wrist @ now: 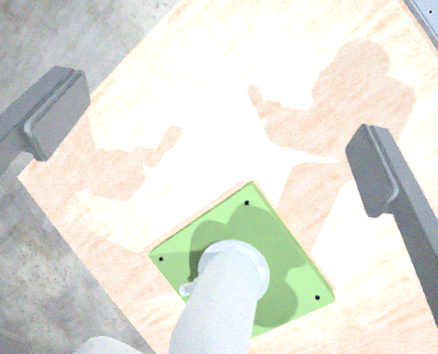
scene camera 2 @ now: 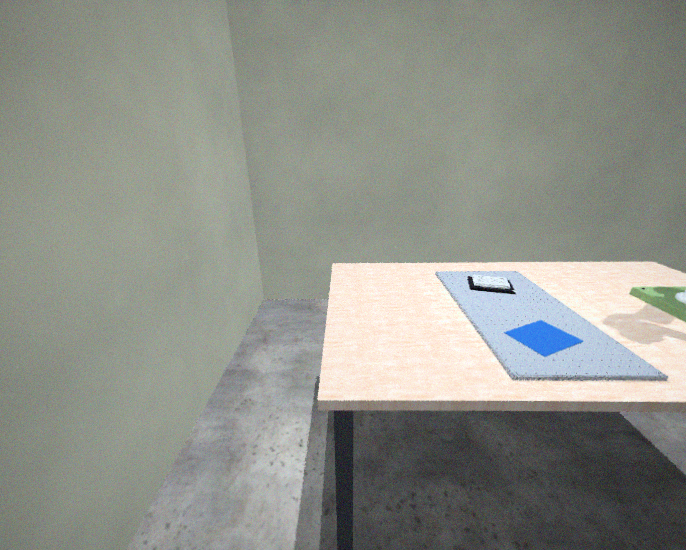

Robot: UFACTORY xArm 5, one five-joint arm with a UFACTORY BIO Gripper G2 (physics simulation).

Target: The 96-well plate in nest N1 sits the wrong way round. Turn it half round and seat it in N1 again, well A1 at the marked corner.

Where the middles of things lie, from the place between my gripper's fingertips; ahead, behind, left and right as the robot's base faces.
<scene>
Right now the flat blue square [scene camera 2: 545,339] is 440 mm ahead of my hand, 60 mm to the left of it and 300 mm below it.
</scene>
